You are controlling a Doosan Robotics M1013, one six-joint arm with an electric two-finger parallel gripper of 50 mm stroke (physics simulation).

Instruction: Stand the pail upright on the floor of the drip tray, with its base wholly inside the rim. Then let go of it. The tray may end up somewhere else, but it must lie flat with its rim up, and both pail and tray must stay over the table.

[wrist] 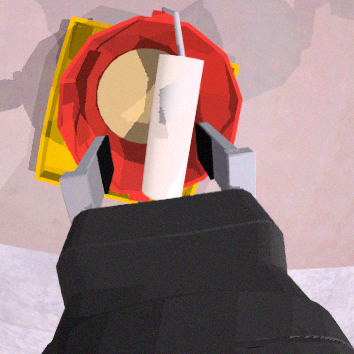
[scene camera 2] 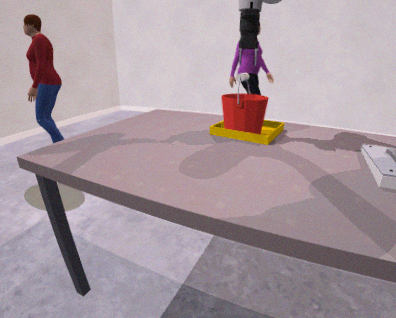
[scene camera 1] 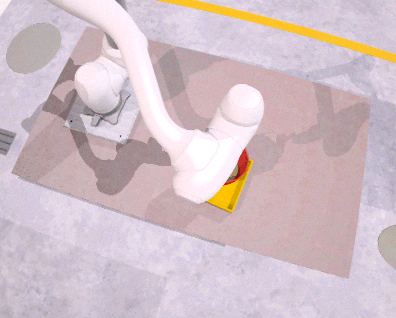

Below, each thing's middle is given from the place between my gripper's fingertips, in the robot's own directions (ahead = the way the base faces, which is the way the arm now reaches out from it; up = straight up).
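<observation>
Yellow drip tray (scene camera 2: 270, 129): my hand is 4 cm to the left of it, 1 cm past it and 27 cm above it.
</observation>
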